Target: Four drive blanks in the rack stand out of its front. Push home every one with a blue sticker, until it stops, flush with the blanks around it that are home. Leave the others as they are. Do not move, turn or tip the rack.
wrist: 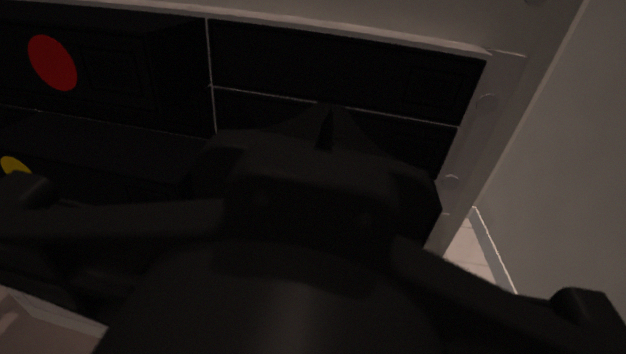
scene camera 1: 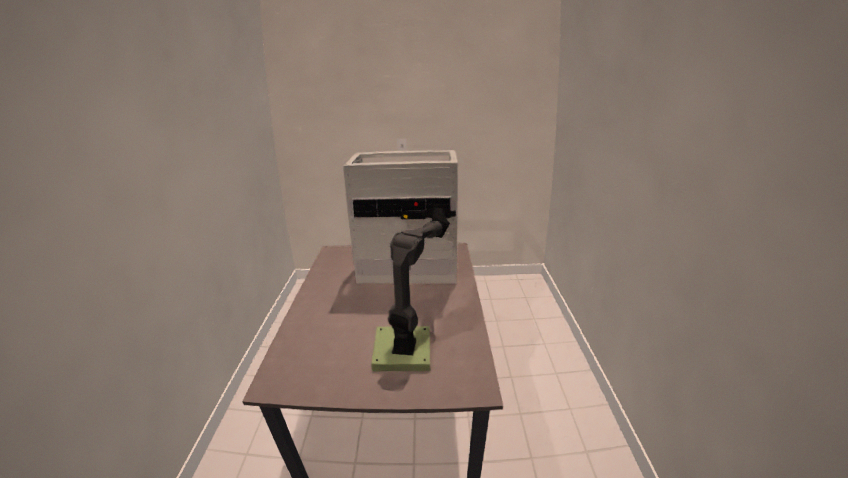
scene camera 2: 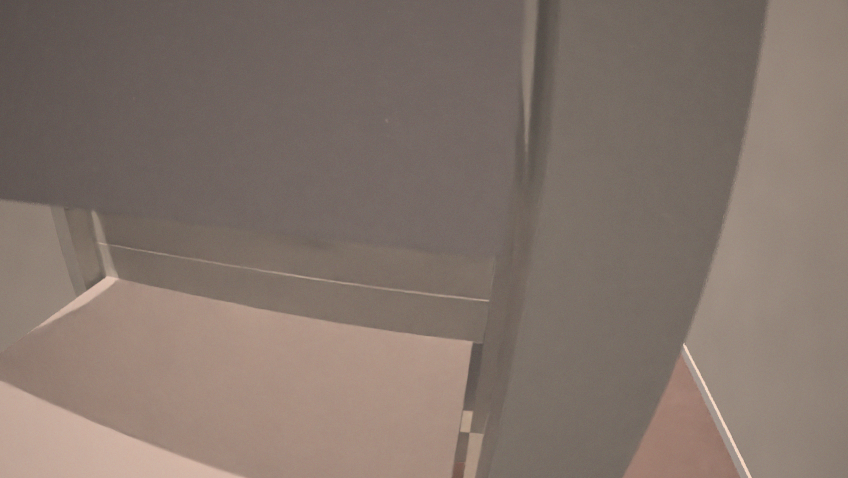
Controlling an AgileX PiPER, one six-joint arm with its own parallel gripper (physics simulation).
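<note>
The rack [scene camera 1: 403, 179] [wrist: 475, 115] stands upright at the back of the table. The blank with a red sticker [scene camera 1: 415, 204] [wrist: 52, 62] stands out of its front. The blank with a yellow sticker [scene camera 1: 405, 216] [wrist: 15, 164] stands out lower down, with its top face showing in the wrist view. My gripper [scene camera 1: 439, 211] [wrist: 327, 125] is shut and empty, its tips at the rack's right column, over the second-row blank [wrist: 412, 147]. That blank looks about level with the top right blank [wrist: 320, 62]. Its middle is hidden by my gripper, and no blue sticker shows.
The rack's right side post lies close to the right of my gripper in the wrist view. The arm stands on a green base plate [scene camera 1: 383, 354] on the brown table [scene camera 1: 320, 356]. The second scene view shows large grey panels [scene camera 2: 267, 118] close up, without the blanks.
</note>
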